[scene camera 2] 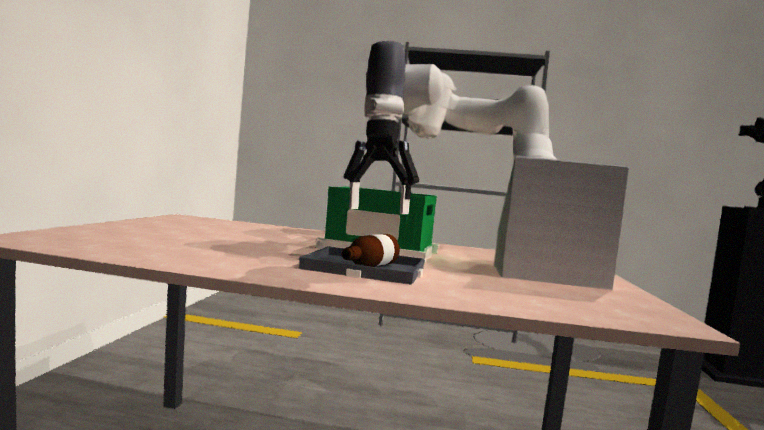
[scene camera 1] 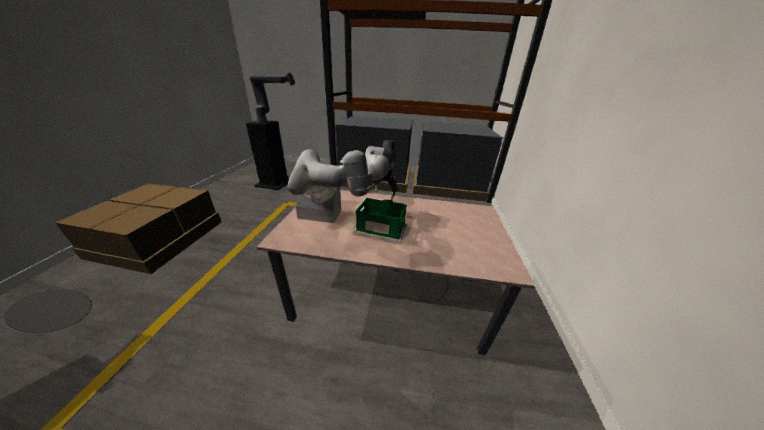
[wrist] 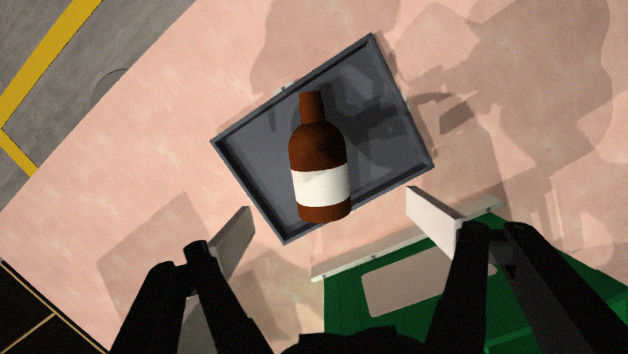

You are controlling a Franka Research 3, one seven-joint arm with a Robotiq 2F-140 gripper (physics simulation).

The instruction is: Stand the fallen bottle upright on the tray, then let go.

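A brown bottle [scene camera 2: 368, 251] [wrist: 318, 150] with a white label lies on its side on the dark grey tray [scene camera 2: 320, 262] [wrist: 252, 199]. In the wrist view its neck points up the picture and its base lies over the tray's lower rim. My gripper [scene camera 2: 379, 205] [wrist: 328, 210] is open and empty, pointing down above the bottle. In the wrist view the two pale fingertips stand wide apart, one on either side of the bottle's base end. In scene camera 1's view the bottle and the tray do not show; the green crate stands in front of that area.
A green crate [scene camera 1: 380, 217] [scene camera 2: 425, 229] [wrist: 345, 305] stands right beside the tray on the pink table [scene camera 1: 470, 245] [scene camera 2: 213, 256] [wrist: 165, 110]. A grey block [scene camera 1: 318, 209] [scene camera 2: 566, 224] under the arm's base stands on the table too. A wall [scene camera 1: 641, 160] runs along one table end.
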